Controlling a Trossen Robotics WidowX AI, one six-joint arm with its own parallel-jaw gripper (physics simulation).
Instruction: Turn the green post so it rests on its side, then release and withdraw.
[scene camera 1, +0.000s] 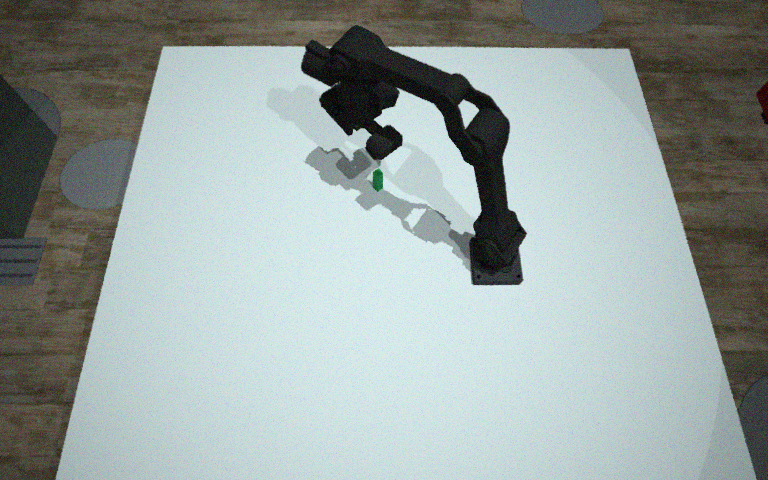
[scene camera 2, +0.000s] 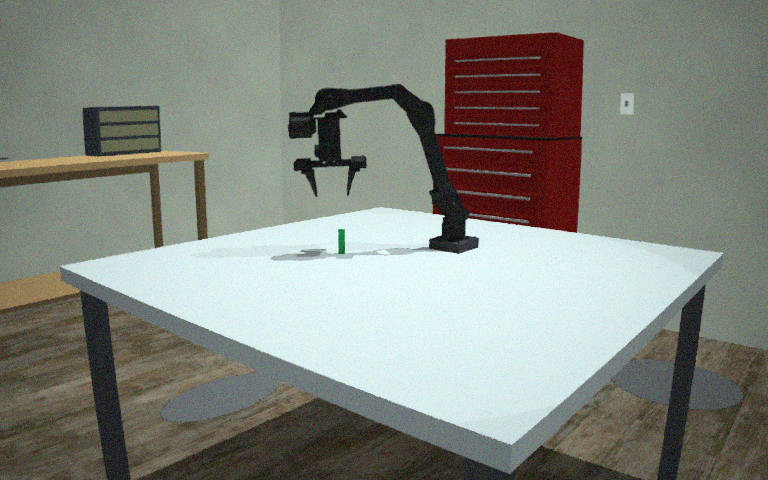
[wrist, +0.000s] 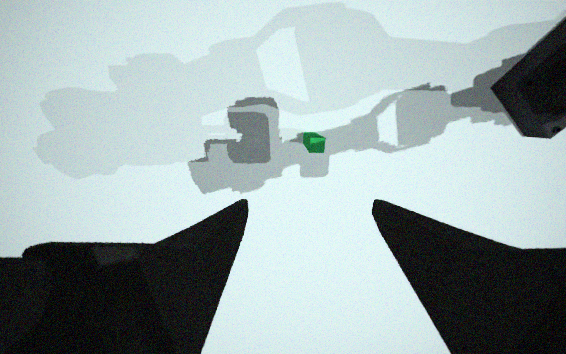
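Note:
The small green post (scene camera 1: 377, 180) (scene camera 2: 341, 241) (wrist: 314, 143) stands upright on the white table (scene camera 1: 339, 350) (scene camera 2: 430, 316), within the arm's shadow. My gripper (scene camera 2: 332, 195) (wrist: 309, 205) is open and empty. It points down and hangs well above the table, with a clear gap between its fingertips and the top of the post in the scene camera 2 view. In the wrist view the post shows beyond the fingertips, between their left and right positions. In the scene camera 1 view the fingertips are hard to make out under the dark hand.
The arm's base (scene camera 1: 497, 271) (scene camera 2: 454, 243) stands on the table to the right of the post. A red drawer cabinet (scene camera 2: 509, 84) stands behind the table. A wooden bench (scene camera 2: 186, 157) with a small drawer unit (scene camera 2: 129, 130) is at the left back.

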